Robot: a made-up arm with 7 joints. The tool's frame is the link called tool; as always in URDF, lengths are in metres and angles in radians. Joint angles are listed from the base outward.
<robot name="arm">
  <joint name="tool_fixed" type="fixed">
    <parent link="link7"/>
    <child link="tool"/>
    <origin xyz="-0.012 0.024 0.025" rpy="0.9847 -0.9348 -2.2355"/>
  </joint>
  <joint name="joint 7" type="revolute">
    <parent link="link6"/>
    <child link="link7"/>
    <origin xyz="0.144 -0.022 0.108" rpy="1.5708 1.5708 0"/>
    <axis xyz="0 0 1"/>
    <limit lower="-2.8" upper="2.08"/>
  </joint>
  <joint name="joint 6" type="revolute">
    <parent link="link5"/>
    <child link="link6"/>
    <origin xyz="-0.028 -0.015 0.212" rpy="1.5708 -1.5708 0"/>
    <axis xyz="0 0 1"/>
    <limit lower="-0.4" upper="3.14"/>
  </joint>
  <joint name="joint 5" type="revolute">
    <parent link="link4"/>
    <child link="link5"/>
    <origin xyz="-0.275 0.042 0.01" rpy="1.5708 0 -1.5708"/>
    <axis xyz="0 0 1"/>
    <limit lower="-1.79" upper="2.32"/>
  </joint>
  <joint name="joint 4" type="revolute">
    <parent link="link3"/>
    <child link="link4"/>
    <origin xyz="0.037 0.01 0.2" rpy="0 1.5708 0"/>
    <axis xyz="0 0 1"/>
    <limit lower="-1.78" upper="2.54"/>
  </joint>
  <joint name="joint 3" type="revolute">
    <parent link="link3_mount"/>
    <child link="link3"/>
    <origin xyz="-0.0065 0.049 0.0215" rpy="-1.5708 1.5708 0"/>
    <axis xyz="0 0 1"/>
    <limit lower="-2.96" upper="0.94"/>
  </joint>
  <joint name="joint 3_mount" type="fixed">
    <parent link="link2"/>
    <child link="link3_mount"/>
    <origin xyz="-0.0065 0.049 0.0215"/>
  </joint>
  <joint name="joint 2" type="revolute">
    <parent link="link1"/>
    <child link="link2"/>
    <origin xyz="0.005 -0.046 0.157" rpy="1.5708 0 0"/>
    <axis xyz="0 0 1"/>
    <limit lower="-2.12" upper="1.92"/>
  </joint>
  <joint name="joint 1" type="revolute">
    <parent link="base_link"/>
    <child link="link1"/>
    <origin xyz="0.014 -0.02 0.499"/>
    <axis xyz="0 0 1"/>
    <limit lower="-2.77" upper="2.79"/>
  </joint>
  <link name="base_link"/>
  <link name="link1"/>
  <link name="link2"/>
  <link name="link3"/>
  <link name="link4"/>
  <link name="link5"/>
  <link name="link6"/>
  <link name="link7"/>
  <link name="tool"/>
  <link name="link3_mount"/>
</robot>
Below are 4 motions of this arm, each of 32 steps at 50 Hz.
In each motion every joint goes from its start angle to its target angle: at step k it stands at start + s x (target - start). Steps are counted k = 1, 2, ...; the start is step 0. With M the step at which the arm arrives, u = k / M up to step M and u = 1 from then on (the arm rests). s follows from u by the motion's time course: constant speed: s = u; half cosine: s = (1 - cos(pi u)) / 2; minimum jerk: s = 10 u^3 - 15 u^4 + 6 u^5.
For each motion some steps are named. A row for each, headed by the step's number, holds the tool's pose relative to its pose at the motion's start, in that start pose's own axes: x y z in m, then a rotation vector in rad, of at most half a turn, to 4 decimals.
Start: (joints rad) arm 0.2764 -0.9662 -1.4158 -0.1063 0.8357 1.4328 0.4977
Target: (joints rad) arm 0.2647 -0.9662 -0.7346 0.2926 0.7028 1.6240 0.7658
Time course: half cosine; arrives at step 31
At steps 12, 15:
12: 0.0435 -0.0931 0.0268 0.2684 0.0993 0.0277
15: 0.0663 -0.1346 0.0270 0.3862 0.1490 0.0373

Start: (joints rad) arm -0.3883 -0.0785 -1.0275 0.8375 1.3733 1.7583 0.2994
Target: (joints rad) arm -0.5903 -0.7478 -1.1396 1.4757 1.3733 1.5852 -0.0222
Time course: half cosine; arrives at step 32
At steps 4, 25, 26, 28, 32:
4: 0.0095 -0.0157 0.0022 -0.0210 -0.0197 -0.0481
25: -0.0050 -0.3533 0.1596 -0.4082 -0.4875 -1.1147
26: -0.0129 -0.3617 0.1666 -0.4176 -0.5042 -1.1513
28: -0.0263 -0.3743 0.1775 -0.4317 -0.5307 -1.2092
32: -0.0381 -0.3840 0.1863 -0.4427 -0.5526 -1.2568

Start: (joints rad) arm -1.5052 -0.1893 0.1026 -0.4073 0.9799 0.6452 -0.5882
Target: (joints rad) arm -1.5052 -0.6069 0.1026 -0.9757 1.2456 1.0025 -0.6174
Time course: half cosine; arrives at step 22
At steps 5, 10, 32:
5: -0.0034 -0.0097 -0.0076 0.0306 -0.0544 0.0217
10: -0.0127 -0.0338 -0.0323 0.1093 -0.1870 0.0760
32: -0.0322 -0.0746 -0.0965 0.2623 -0.4159 0.1770

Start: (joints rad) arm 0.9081 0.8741 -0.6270 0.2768 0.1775 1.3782 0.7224
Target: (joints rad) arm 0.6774 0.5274 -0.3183 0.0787 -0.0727 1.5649 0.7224
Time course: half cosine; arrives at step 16
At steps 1, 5, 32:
1: 0.0007 0.0017 -0.0026 -0.0039 0.0003 0.0016
5: 0.0146 0.0359 -0.0601 -0.0874 0.0076 0.0370
32: 0.0629 0.0957 -0.2525 -0.3377 0.0355 0.1547

